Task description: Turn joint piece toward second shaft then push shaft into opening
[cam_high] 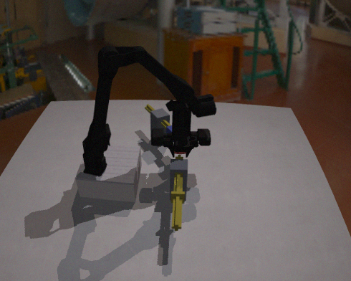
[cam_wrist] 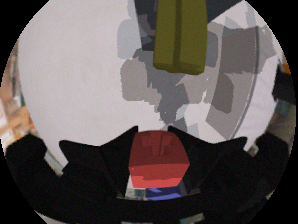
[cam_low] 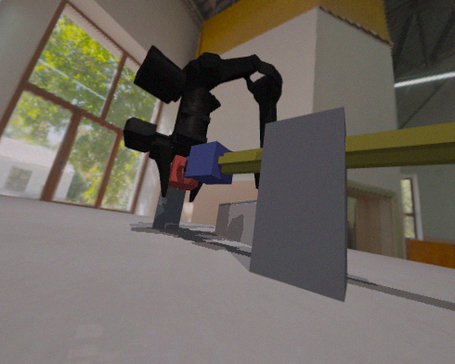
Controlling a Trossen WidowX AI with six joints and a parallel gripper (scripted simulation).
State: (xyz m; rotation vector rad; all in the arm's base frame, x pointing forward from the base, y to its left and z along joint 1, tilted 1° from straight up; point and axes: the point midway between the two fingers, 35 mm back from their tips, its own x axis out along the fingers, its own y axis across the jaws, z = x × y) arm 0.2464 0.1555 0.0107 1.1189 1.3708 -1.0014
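My gripper tip is 1 cm to the right of the red square joint piece and 4 cm below it.
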